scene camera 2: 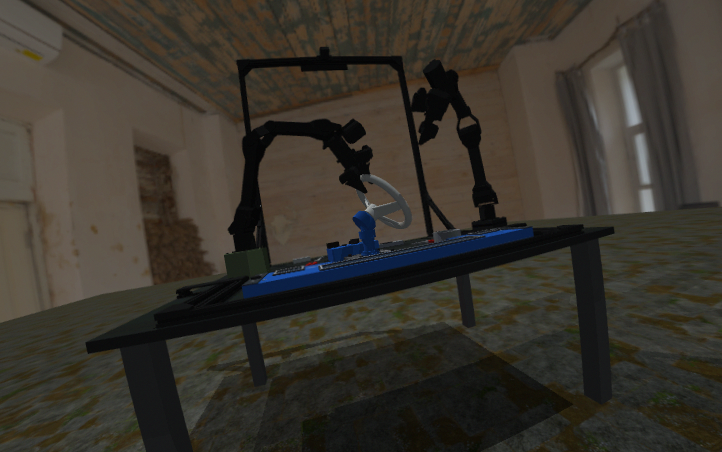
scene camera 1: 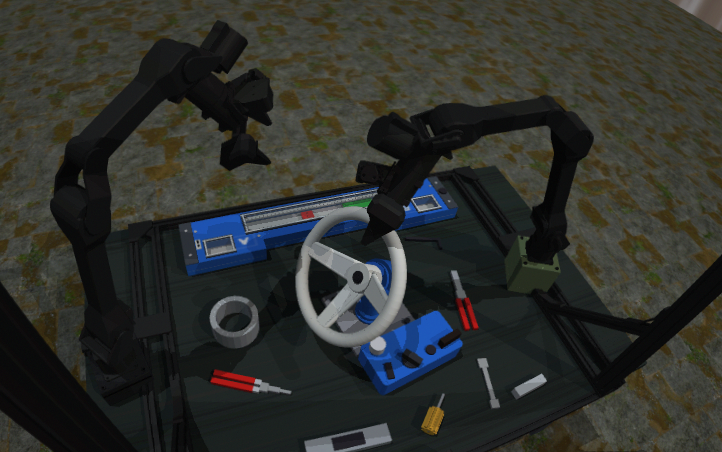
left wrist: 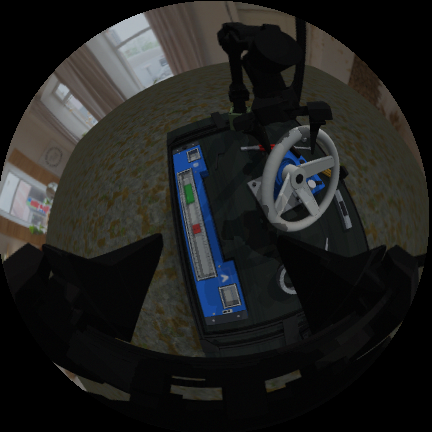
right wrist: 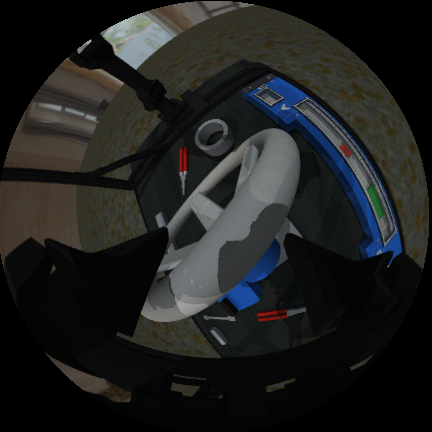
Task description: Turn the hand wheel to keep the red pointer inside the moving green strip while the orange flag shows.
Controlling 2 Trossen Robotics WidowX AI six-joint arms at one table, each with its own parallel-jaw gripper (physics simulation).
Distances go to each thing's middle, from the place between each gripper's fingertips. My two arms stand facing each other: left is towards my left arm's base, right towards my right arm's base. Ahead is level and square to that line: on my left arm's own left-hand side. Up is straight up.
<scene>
My right gripper is now 4 cm past the hand wheel (scene camera 1: 363,279), 5 cm to the right of it and 5 cm above it.
Right now my left hand is 21 cm past the hand wheel, 17 cm above it and 10 cm to the left of it.
</scene>
